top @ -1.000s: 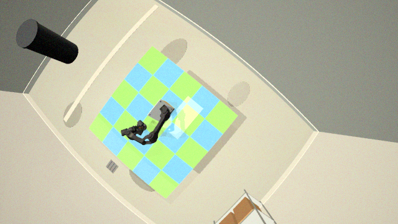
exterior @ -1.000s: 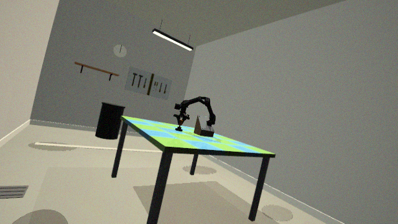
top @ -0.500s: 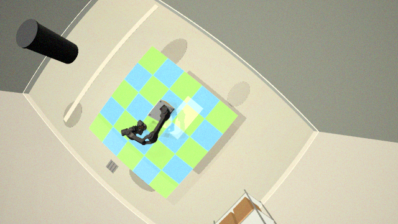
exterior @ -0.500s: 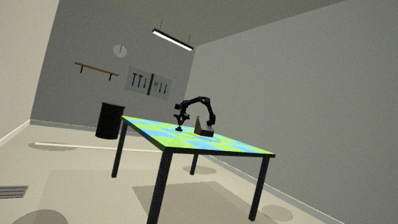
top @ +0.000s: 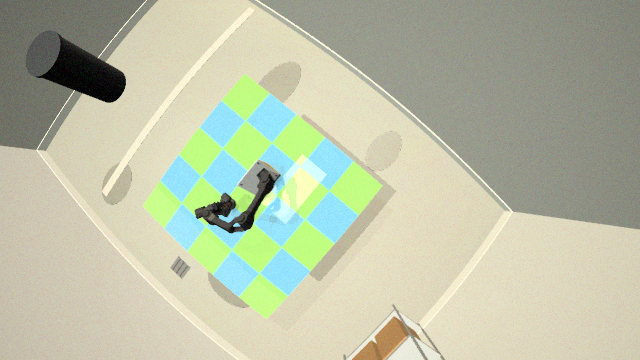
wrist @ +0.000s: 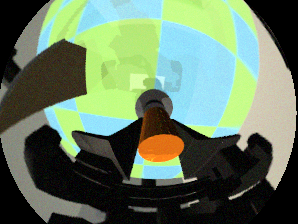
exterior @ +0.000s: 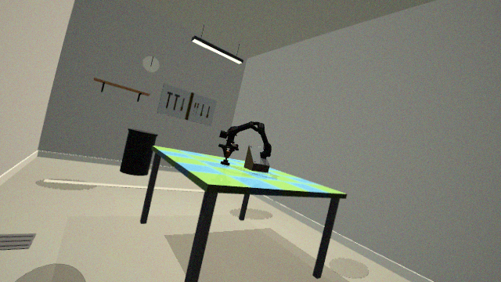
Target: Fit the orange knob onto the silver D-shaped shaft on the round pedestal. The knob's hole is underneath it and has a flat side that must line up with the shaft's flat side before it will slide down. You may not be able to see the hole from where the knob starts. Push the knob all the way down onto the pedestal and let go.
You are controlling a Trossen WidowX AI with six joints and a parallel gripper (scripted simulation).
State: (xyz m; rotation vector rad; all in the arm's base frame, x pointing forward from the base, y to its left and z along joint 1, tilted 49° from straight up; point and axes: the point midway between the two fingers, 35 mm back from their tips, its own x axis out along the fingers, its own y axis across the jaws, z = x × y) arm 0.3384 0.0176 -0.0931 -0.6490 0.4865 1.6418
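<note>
The orange knob is 3 cm above my gripper tip. From my gripper tip the other things lie so: dark pedestal 4 cm below.
</note>
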